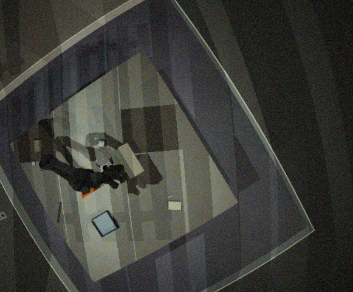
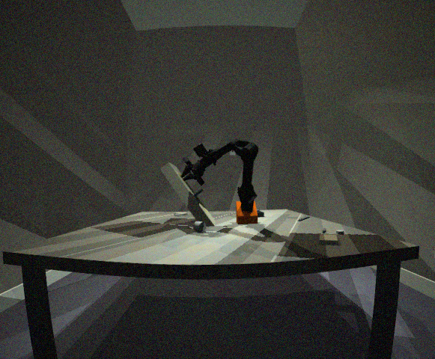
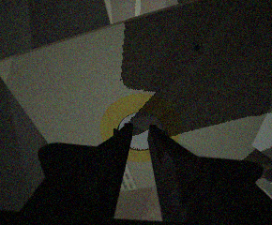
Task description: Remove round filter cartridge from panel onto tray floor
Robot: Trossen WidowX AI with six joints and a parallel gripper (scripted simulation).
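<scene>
My gripper tip is 10 mm short of the round filter cartridge and 10 mm above it. Round my gripper tip: service panel (80 mm below, 40 mm behind); then tray (410 mm behind, 330 mm to the right, 240 mm below).
</scene>
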